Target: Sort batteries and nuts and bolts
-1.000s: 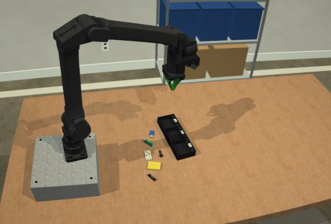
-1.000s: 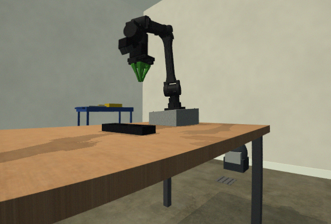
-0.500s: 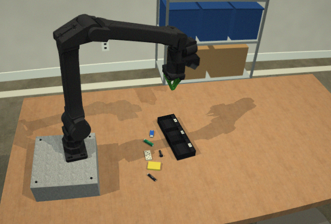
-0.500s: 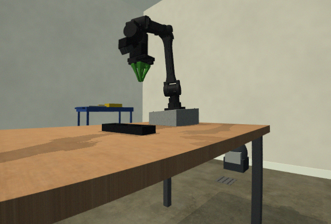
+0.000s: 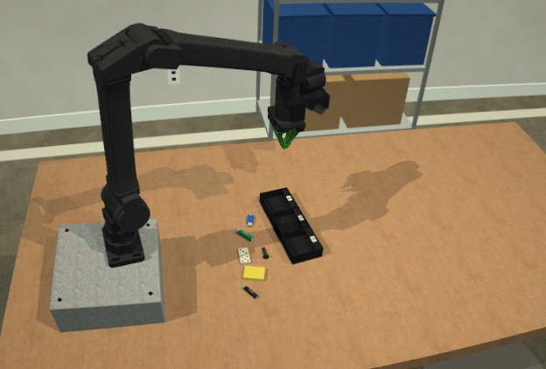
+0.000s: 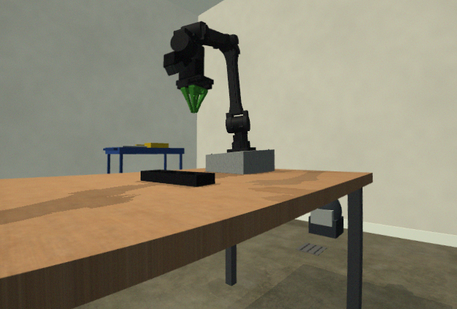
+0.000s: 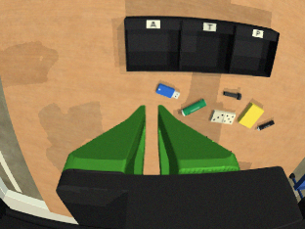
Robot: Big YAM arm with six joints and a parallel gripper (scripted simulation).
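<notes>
The dark bolt lies 110 mm behind my hand, 160 mm to the right of it and 220 mm below it. From my hand the other things lie so: black tray (10 mm behind, 80 mm to the right, 210 mm below); then blue usb stick (100 mm behind, 30 mm to the right, 220 mm below); then green battery (130 mm behind, 80 mm to the right, 210 mm below).
</notes>
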